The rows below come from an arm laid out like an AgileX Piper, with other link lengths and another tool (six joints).
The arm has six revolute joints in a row. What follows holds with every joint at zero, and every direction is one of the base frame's.
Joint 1 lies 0.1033 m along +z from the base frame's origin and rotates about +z.
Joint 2 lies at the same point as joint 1 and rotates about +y.
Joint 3 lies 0.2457 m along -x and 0.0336 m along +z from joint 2 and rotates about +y.
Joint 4 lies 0.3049 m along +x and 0.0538 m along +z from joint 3 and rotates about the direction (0.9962, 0, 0.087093).
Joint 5 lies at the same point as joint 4 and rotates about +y.
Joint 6 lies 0.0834 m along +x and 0.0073 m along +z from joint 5 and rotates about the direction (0.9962, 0, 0.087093).
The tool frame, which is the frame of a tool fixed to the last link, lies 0.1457 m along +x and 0.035 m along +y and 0.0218 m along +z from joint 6; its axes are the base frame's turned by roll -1.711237, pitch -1.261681 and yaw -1.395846 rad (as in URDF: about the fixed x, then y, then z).
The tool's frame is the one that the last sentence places.
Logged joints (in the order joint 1, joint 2, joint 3, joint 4, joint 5, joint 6), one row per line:
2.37 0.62 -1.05 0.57 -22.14 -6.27
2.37 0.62 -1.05 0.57 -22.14 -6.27
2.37 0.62 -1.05 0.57 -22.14 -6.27
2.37 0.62 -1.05 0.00 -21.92 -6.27
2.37 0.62 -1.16 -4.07 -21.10 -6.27
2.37 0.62 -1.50 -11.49 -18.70 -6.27
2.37 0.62 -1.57 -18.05 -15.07 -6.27
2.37 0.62 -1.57 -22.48 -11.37 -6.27
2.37 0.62 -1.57 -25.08 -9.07 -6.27
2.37 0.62 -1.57 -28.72 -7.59 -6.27
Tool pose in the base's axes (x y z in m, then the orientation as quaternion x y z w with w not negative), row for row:
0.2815 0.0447 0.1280 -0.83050 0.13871 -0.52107 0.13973
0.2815 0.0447 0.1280 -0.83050 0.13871 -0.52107 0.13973
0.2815 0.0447 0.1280 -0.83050 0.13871 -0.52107 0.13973
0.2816 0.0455 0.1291 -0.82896 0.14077 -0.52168 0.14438
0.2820 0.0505 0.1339 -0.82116 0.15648 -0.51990 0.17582
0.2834 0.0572 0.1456 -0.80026 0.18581 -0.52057 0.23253
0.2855 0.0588 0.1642 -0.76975 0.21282 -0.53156 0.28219
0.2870 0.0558 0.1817 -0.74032 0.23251 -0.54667 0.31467
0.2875 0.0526 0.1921 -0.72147 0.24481 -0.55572 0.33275
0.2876 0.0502 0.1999 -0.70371 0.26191 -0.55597 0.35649
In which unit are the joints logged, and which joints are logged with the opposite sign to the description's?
The joints are logged in degrees. Opposite sign: joint 2, joint 3, joint 4, joint 5, joint 6.
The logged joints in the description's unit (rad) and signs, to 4 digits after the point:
0.0414 -0.0108 0.0183 -0.0099 0.3864 0.1094
0.0414 -0.0108 0.0183 -0.0099 0.3864 0.1094
0.0414 -0.0108 0.0183 -0.0099 0.3864 0.1094
0.0414 -0.0108 0.0183 0.0000 0.3826 0.1094
0.0414 -0.0108 0.0202 0.0710 0.3683 0.1094
0.0414 -0.0108 0.0262 0.2005 0.3264 0.1094
0.0414 -0.0108 0.0274 0.3150 0.2630 0.1094
0.0414 -0.0108 0.0274 0.3924 0.1984 0.1094
0.0414 -0.0108 0.0274 0.4377 0.1583 0.1094
0.0414 -0.0108 0.0274 0.5013 0.1325 0.1094

